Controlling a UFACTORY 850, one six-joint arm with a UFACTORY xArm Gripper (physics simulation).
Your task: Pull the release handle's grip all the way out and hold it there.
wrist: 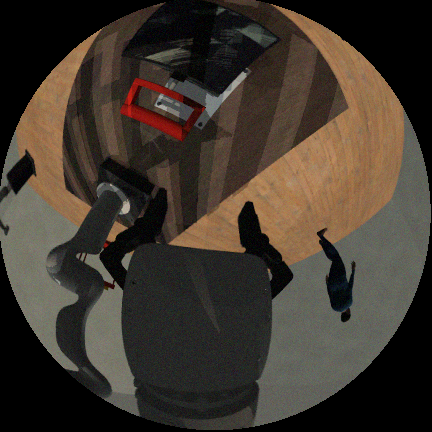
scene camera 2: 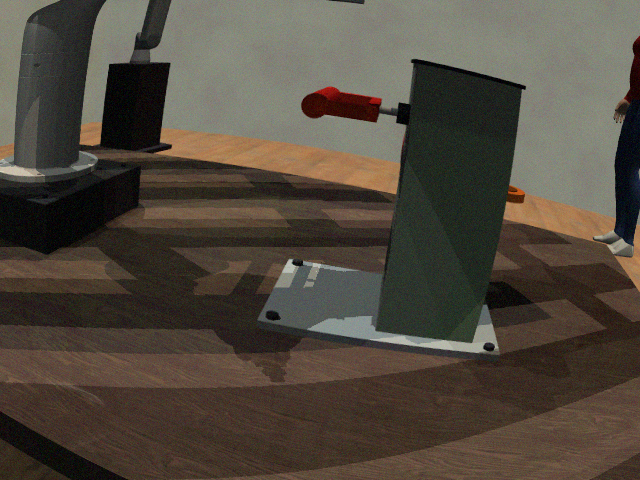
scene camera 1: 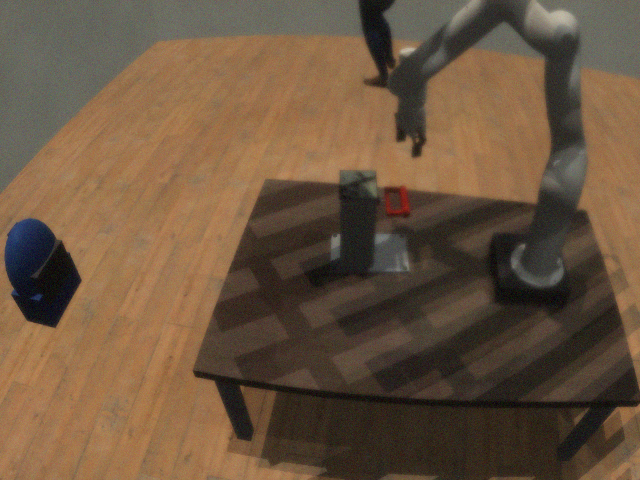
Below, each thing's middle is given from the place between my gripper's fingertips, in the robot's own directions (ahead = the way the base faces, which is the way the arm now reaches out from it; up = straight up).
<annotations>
I see the metal base plate [scene camera 2: 312, 300] 80 mm ahead of my hand, 140 mm to the left of it and 310 mm below it.
</annotations>
